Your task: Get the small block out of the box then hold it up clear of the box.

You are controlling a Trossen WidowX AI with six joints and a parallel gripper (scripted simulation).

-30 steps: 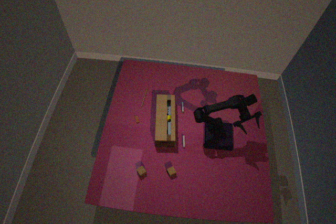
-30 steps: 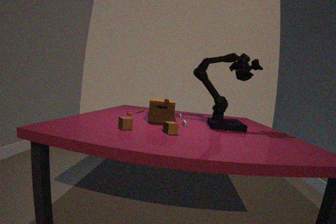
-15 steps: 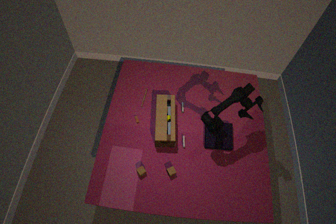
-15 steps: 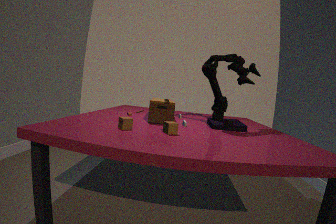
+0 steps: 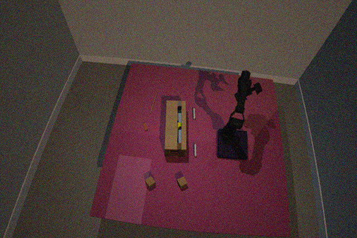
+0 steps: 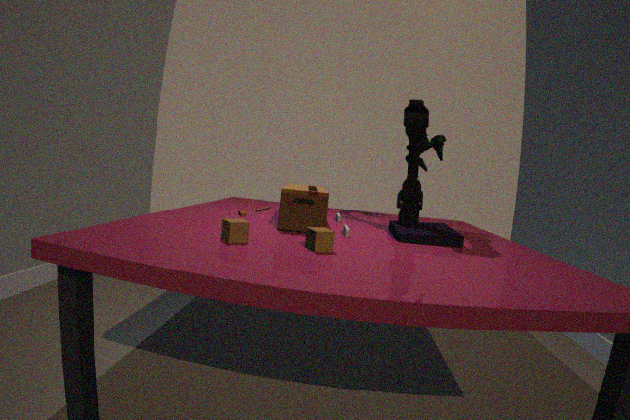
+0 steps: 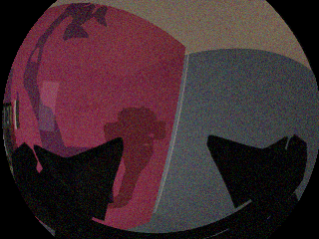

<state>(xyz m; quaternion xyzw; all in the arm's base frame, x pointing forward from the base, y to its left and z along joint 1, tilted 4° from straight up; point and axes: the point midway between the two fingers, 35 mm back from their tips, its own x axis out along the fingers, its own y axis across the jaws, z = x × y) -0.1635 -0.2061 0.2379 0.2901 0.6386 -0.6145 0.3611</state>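
Right now the tan box is 500 mm ahead of my gripper tip, 200 mm below it and 110 mm to the left of it. From my gripper tip the other things lie so: thin stick: 690 mm ahead, 260 mm below, 150 mm to the right; then yellow block: 510 mm ahead, 180 mm below, 110 mm to the left.
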